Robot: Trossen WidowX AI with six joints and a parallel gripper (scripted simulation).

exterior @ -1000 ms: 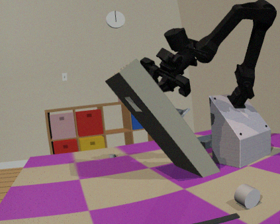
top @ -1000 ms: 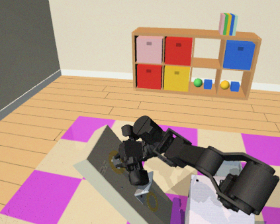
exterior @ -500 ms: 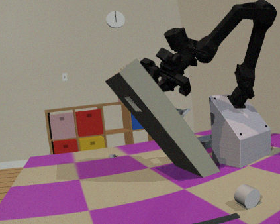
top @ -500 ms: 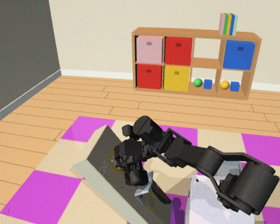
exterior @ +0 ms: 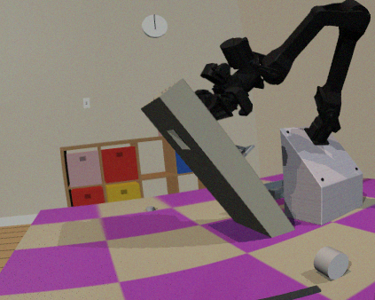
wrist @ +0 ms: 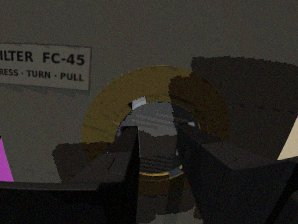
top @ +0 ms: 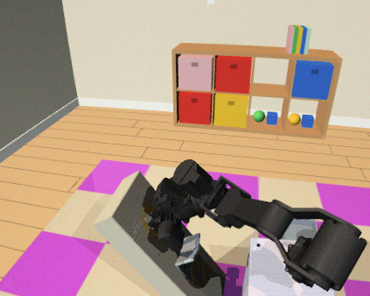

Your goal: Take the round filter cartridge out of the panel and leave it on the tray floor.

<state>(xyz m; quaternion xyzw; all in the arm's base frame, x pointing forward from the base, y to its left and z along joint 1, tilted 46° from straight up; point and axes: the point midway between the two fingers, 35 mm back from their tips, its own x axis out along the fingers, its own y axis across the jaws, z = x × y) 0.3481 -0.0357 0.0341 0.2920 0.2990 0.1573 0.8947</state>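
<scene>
Right now my gripper tip is 100 mm past the grey tray-like bracket and 100 mm above it. Also, from my gripper tip: white round filter cartridge (10 mm below, 10 mm ahead).
</scene>
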